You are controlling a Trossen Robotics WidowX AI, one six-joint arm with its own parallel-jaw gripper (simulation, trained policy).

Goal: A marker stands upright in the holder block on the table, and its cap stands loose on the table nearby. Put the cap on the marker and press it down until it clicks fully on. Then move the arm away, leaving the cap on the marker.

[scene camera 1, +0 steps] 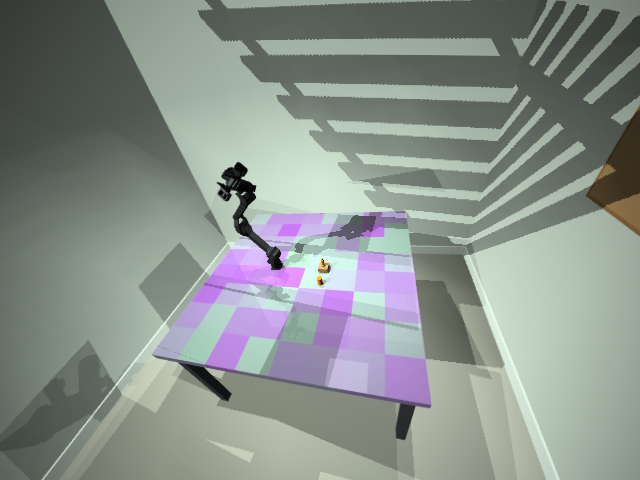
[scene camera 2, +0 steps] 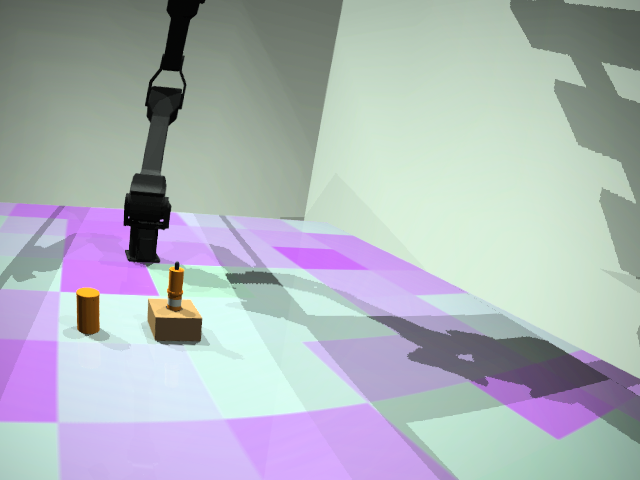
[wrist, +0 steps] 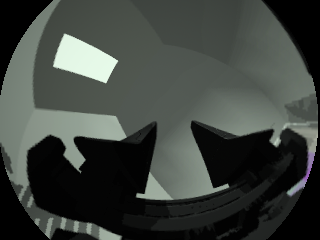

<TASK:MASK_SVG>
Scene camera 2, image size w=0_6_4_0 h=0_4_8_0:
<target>orange cap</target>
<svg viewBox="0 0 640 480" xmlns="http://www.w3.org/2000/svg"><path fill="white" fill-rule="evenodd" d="M77 289L77 329L85 334L98 333L100 328L100 292L89 287Z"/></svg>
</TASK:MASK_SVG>
